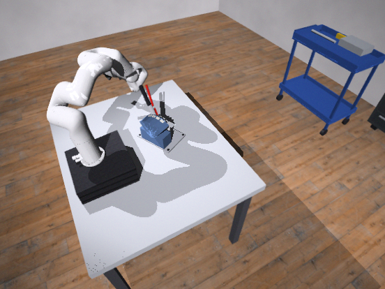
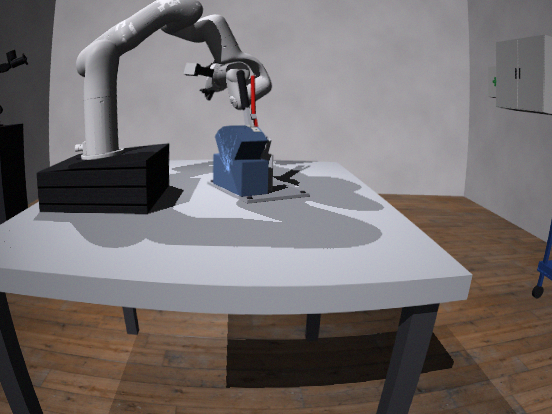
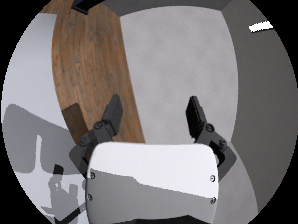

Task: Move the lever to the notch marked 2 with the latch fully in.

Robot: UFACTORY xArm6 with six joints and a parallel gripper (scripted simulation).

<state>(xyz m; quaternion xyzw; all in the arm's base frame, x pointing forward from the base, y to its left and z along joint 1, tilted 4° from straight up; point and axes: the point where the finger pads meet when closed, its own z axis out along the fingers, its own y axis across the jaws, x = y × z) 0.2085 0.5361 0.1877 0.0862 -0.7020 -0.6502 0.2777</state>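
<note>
The red bar lies 38 cm to the right of my hand, 20 cm ahead of it and 13 cm below it.
</note>
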